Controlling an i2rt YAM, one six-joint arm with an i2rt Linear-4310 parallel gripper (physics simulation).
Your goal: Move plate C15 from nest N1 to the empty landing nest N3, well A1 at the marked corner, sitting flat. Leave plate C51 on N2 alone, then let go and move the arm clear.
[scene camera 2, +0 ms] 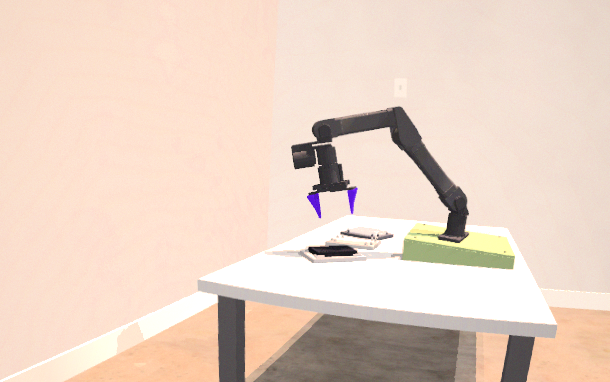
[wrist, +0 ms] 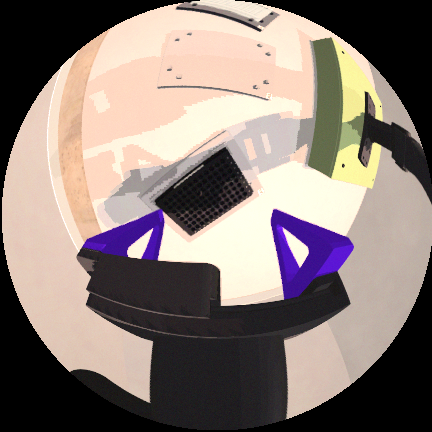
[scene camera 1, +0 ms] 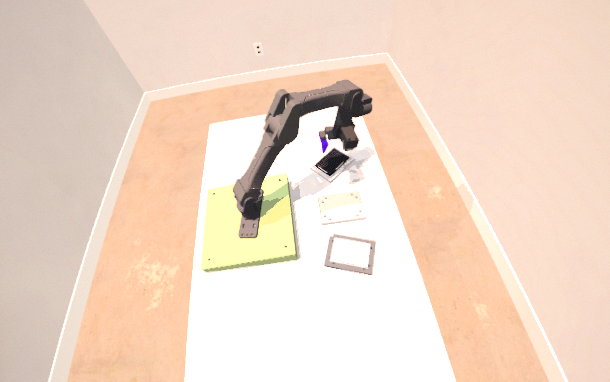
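Observation:
A black many-welled plate (scene camera 1: pixel 332 162) (scene camera 2: pixel 332 251) (wrist: pixel 207 192) lies on a pale nest (scene camera 1: pixel 321 174) (scene camera 2: pixel 340 259) (wrist: pixel 245 162) that is turned at an angle. An empty pale nest (scene camera 1: pixel 342 207) (scene camera 2: pixel 352 243) (wrist: pixel 215 65) with small corner pegs is the middle one of the row. A white plate (scene camera 1: pixel 351 252) (wrist: pixel 235 7) lies in a dark grey nest (scene camera 1: pixel 348 270) (wrist: pixel 260 22) at the row's other end. The plate and nest labels are not legible. My gripper (scene camera 1: pixel 335 149) (scene camera 2: pixel 336 215) (wrist: pixel 217 214) is open and empty, well above the table near the black plate; one finger is hidden in scene camera 1.
The arm's base stands on a yellow-green block (scene camera 1: pixel 225 225) (scene camera 2: pixel 457 257) (wrist: pixel 325 110) beside the row of nests. The white table's edge (scene camera 2: pixel 375 312) shows in scene camera 2. The arm's shadow falls across the angled nest and the table.

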